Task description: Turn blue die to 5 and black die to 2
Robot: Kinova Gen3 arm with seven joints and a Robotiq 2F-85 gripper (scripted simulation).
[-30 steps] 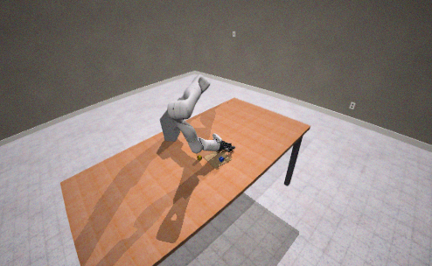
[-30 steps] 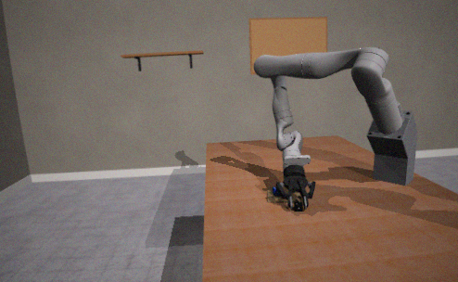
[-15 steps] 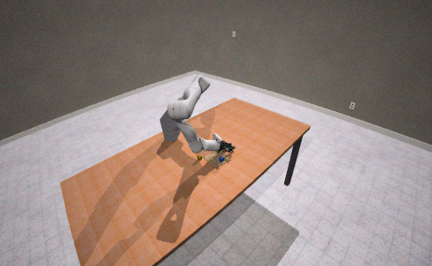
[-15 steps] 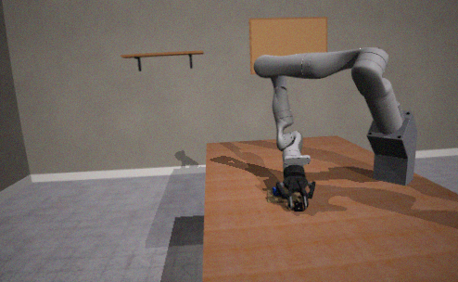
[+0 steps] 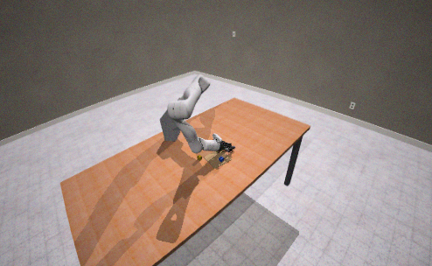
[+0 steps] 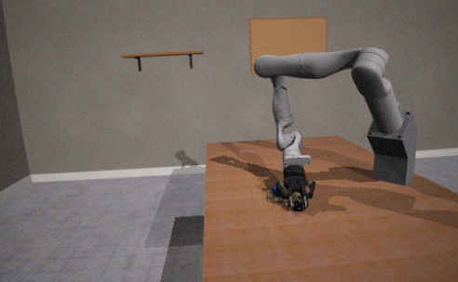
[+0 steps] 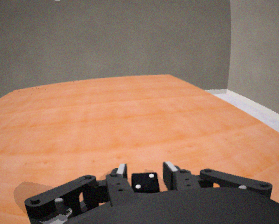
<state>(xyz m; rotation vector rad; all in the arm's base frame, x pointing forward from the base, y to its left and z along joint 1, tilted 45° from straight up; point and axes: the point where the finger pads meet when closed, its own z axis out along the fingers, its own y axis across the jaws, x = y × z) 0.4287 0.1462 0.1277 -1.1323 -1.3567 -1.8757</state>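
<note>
Right now the black die is 10 mm below my hand. Round my hand: blue die (50 mm ahead, 130 mm to the right, 10 mm below); yellow die (60 mm behind, 230 mm to the right, 10 mm below); tan mat (20 mm ahead, 140 mm to the right, 20 mm below).
</note>
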